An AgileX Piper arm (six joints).
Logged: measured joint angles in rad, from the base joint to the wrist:
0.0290, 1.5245, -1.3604, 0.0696, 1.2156, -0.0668
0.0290, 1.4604, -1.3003, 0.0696, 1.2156, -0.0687
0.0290, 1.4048, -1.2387, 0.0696, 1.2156, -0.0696
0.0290, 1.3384, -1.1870, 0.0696, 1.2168, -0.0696
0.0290, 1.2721, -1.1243, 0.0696, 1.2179, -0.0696
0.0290, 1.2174, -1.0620, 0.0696, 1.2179, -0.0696
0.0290, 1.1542, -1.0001, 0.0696, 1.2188, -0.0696
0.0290, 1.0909, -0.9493, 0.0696, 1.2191, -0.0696
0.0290, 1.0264, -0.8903, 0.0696, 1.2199, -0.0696
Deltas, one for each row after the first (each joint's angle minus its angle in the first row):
0.0000, -0.0641, 0.0601, 0.0000, 0.0000, -0.0019
0.0000, -0.1197, 0.1217, 0.0000, 0.0000, -0.0028
0.0000, -0.1861, 0.1734, 0.0000, 0.0012, -0.0028
0.0000, -0.2524, 0.2361, 0.0000, 0.0023, -0.0028
0.0000, -0.3071, 0.2984, 0.0000, 0.0023, -0.0028
0.0000, -0.3703, 0.3603, 0.0000, 0.0032, -0.0028
0.0000, -0.4336, 0.4111, 0.0000, 0.0035, -0.0028
0.0000, -0.4981, 0.4701, 0.0000, 0.0043, -0.0028

